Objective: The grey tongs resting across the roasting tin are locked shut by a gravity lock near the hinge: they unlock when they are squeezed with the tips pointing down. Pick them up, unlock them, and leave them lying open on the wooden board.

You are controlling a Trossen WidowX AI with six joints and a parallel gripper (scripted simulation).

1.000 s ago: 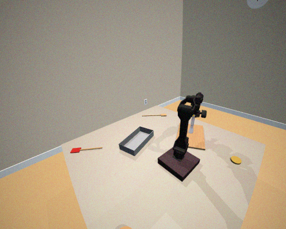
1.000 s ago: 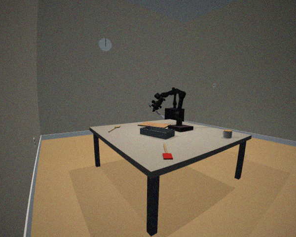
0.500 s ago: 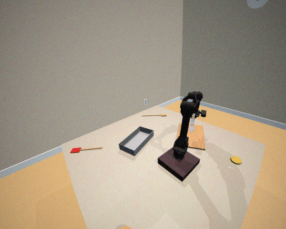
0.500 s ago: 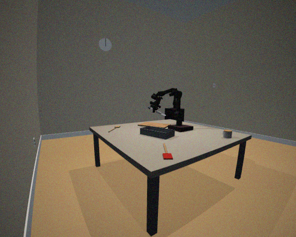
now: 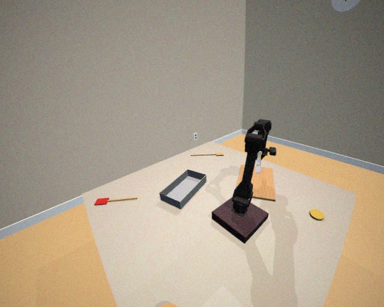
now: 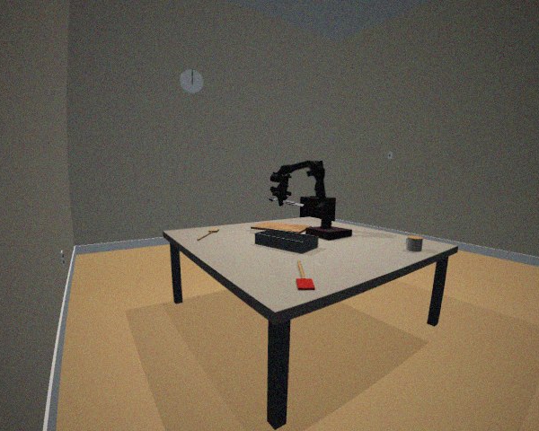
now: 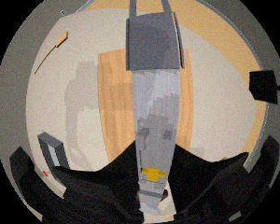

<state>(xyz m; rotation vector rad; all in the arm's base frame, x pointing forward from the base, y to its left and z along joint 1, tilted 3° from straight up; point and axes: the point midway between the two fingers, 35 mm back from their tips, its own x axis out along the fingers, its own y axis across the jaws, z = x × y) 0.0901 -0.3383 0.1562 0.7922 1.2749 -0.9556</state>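
The wooden board is 1 cm to the left of my gripper tip and 15 cm below it. The rest, counted from my gripper tip: red spatula: 55 cm ahead, 80 cm to the left, 15 cm below; then roasting tin: 29 cm ahead, 40 cm to the left, 13 cm below; then yellow-topped round thing: 41 cm behind, 8 cm to the left, 15 cm below.
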